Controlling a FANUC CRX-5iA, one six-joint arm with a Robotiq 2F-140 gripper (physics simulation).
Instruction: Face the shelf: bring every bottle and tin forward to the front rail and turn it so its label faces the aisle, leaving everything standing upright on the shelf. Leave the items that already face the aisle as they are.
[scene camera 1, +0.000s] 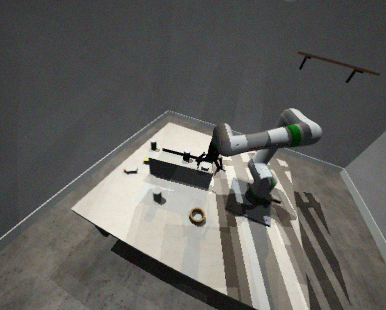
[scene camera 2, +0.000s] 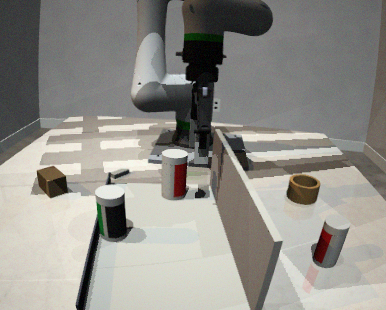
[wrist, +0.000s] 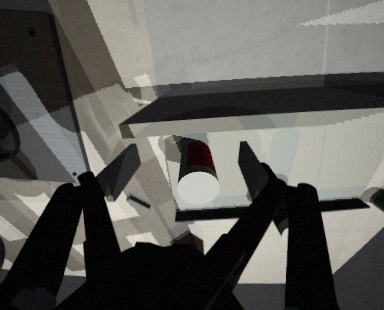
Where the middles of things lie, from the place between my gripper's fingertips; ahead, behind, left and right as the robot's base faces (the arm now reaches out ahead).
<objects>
I see my gripper 18 cm short of the shelf back panel (scene camera 2: 255, 243), 9 cm to the right of it and 4 cm above it. From my hand the other things lie so: dark front rail (wrist: 232, 213) 23 cm ahead, 18 cm to the right, 10 cm below; grey shelf (scene camera 2: 219, 240) 20 cm ahead, 5 cm to the right, 4 cm below; shelf board (scene camera 2: 180, 247) 20 cm ahead, 5 cm to the right, 12 cm below.
</objects>
